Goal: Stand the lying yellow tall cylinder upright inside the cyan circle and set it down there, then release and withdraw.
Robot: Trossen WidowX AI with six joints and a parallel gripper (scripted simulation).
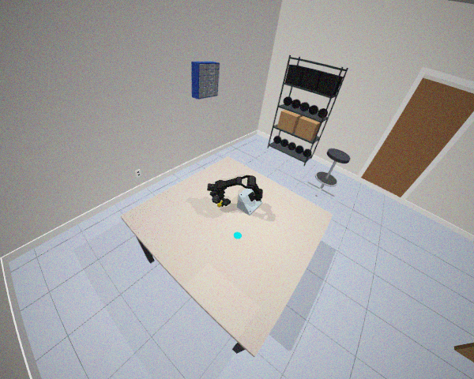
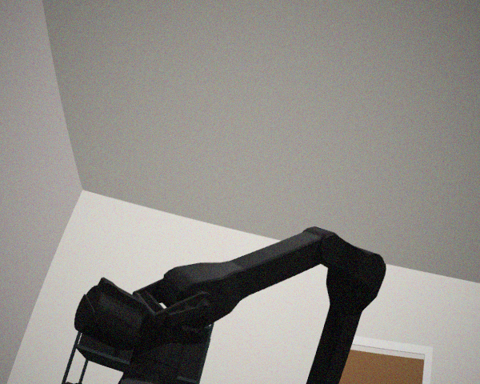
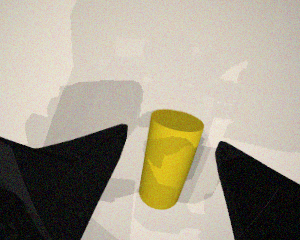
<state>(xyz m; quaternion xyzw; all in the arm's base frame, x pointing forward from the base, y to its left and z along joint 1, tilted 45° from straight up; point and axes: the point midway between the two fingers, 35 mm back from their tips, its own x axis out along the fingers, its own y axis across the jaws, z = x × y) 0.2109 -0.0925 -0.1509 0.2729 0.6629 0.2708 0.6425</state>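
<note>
Right now my gripper tip is 30 cm to the right of the cyan circle, 12 cm short of it and 2 cm above it. Also, from my gripper tip: yellow tall cylinder: 2 cm behind.
</note>
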